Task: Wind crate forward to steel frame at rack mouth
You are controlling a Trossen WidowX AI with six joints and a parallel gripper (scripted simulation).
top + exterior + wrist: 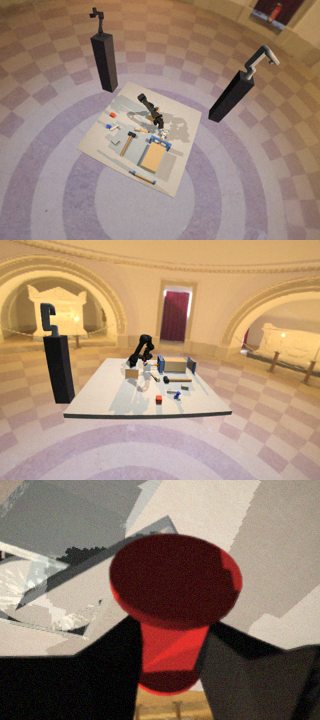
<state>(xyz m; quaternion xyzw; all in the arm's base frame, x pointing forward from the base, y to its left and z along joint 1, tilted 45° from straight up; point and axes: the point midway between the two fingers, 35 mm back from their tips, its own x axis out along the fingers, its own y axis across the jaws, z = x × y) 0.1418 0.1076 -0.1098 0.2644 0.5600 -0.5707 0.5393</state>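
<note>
The red-knobbed handle lies 3 cm below my gripper tip, 3 cm ahead of it and 2 cm to the left of it. The rest, counted from my gripper tip: winch 10 cm below, 6 cm to the left, 5 cm ahead; red knob 2 cm to the right, 1 cm ahead; frame 22 cm ahead, 6 cm to the left, 3 cm below.
</note>
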